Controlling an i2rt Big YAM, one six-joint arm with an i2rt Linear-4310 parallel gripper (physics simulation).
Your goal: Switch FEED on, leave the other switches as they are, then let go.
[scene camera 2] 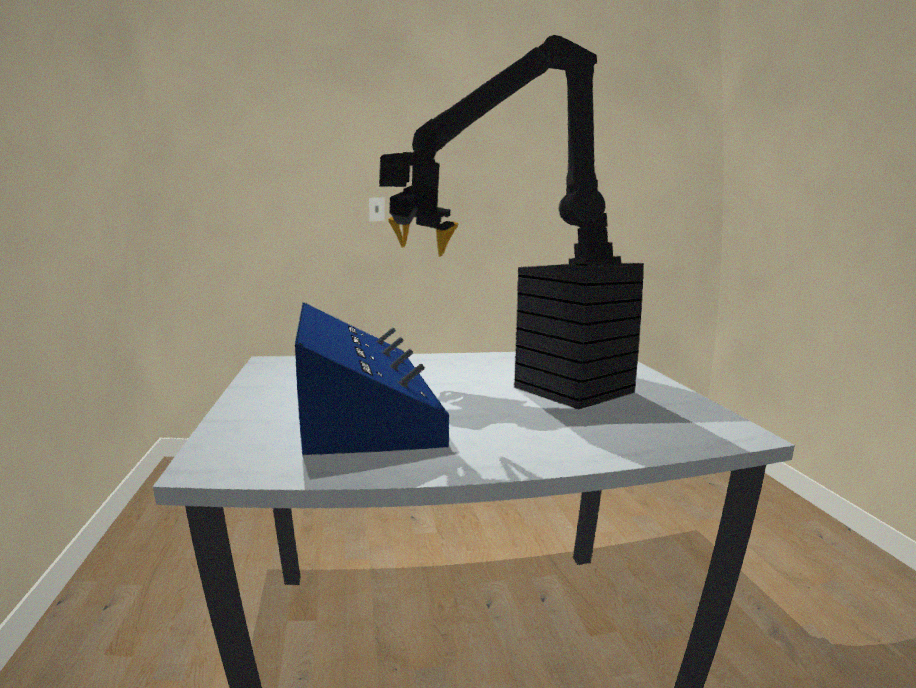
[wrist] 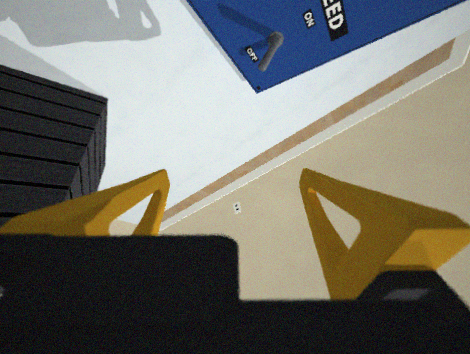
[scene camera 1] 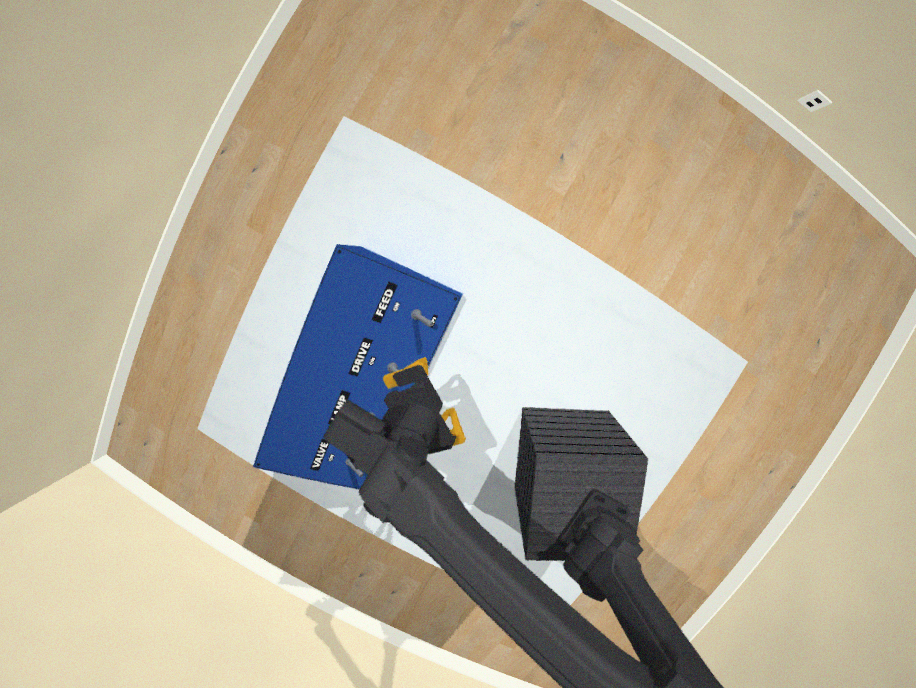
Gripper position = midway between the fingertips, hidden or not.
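Observation:
A blue switch panel (scene camera 1: 361, 323) is here in my sight, and I find the panel again in scene camera 2 (scene camera 2: 352, 398) and in the wrist view (wrist: 306, 42). My own gripper (scene camera 1: 436, 384) is visible as well. Scene camera 2 shows that gripper too (scene camera 2: 421, 251), as does the wrist view (wrist: 234, 176).

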